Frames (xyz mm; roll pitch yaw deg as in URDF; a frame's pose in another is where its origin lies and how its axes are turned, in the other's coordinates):
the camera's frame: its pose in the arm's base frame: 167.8 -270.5 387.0 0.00 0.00 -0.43
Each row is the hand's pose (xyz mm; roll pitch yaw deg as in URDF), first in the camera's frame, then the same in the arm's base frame.
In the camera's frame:
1: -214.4 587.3 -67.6 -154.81 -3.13 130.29
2: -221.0 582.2 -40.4 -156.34 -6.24 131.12
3: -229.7 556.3 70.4 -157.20 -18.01 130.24
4: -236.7 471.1 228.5 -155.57 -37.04 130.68
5: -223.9 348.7 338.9 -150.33 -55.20 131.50
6: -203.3 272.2 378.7 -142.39 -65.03 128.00
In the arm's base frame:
1: -42.2 318.4 319.4 -154.81 -3.13 129.86
2: -48.8 313.3 346.6 -156.34 -6.24 130.69
3: -57.7 287.5 457.4 -157.20 -18.01 129.81
4: -65.4 202.4 615.5 -155.57 -37.04 130.25
5: -53.5 79.9 725.9 -150.33 -55.20 131.07
6: -33.5 3.2 765.7 -142.39 -65.03 127.57

